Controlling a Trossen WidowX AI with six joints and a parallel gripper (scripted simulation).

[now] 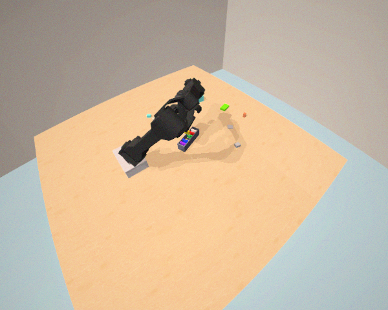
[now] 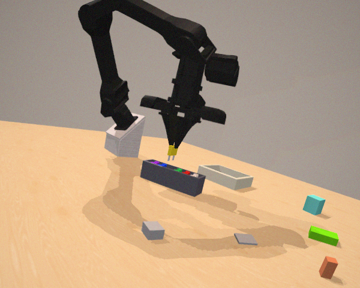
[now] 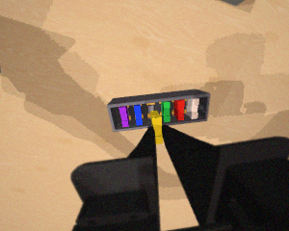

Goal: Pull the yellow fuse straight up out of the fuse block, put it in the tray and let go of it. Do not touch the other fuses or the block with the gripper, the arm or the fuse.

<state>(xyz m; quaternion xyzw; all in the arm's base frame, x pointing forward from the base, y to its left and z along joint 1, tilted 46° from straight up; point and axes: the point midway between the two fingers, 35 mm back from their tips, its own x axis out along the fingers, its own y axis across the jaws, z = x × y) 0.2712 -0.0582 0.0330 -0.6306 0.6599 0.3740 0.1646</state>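
My gripper tip is 21 cm to the right of the beige tray, 8 cm above it and 3 cm short of it. Round my gripper tip: yellow fuse (1 cm below); flat grey tile (24 cm ahead, 8 cm to the right, 8 cm below); green block (35 cm ahead, 8 cm below, 5 cm to the left).
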